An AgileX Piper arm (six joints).
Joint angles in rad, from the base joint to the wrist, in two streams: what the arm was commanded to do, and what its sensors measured. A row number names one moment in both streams.
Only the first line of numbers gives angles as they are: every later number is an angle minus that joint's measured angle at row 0.
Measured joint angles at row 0:
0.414, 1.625, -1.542, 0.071, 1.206, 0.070
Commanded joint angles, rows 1 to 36:
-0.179, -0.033, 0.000, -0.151, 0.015, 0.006
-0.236, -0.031, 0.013, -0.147, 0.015, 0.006
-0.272, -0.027, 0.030, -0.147, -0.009, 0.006
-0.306, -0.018, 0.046, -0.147, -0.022, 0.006
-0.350, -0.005, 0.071, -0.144, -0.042, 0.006
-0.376, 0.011, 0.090, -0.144, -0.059, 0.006
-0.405, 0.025, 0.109, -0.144, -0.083, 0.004
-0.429, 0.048, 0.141, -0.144, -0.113, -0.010
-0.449, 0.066, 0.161, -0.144, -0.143, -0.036
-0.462, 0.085, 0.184, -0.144, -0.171, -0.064
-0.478, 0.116, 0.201, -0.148, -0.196, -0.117
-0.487, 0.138, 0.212, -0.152, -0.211, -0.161
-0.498, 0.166, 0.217, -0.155, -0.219, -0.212
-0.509, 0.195, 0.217, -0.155, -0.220, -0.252
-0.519, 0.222, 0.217, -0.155, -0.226, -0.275
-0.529, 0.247, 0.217, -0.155, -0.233, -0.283
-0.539, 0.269, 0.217, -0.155, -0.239, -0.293
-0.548, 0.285, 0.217, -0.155, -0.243, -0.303
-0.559, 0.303, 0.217, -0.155, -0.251, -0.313
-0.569, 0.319, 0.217, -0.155, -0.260, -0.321
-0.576, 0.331, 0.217, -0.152, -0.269, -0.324
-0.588, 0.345, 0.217, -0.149, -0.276, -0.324
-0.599, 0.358, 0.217, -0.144, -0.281, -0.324
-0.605, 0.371, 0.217, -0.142, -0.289, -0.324
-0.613, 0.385, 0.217, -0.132, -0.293, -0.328
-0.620, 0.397, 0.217, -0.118, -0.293, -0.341
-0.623, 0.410, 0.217, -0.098, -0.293, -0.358
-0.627, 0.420, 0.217, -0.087, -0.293, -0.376
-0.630, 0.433, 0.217, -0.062, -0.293, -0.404
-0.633, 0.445, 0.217, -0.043, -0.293, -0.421
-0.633, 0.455, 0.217, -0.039, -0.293, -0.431
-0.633, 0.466, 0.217, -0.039, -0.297, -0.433
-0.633, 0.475, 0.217, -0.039, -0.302, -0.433
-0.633, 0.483, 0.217, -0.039, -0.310, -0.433
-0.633, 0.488, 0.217, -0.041, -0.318, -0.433
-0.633, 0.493, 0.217, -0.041, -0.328, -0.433
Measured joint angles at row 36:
-0.627, 0.473, 0.217, -0.049, -0.294, -0.414
